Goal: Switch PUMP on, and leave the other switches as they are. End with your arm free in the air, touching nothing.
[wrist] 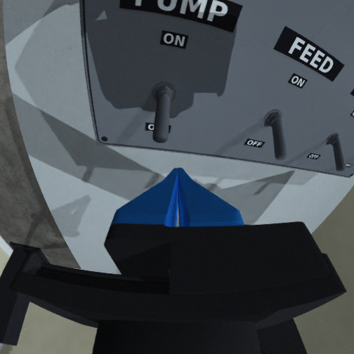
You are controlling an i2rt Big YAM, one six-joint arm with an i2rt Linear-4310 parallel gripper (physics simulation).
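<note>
The PUMP switch [161, 117] is a grey toggle lever in the left part of the grey panel [215, 135]. Its lever points down over the OFF label, away from the ON label [174, 39] above it. The PUMP name plate [200, 14] is partly cut off at the top. My gripper [177, 174] has blue fingers, shut with nothing between them. In the view the tips are below the PUMP lever's lower end and a little to its right, apart from it. How far the tips are from the panel in depth is hard to tell.
The FEED switch [277, 137] is to the right of PUMP, its lever down toward OFF. A further switch [337, 152] is at the right, also down. The panel stands at a pale grey surface [95, 230] with shadows. A brown-grey strip [25, 185] runs down the left.
</note>
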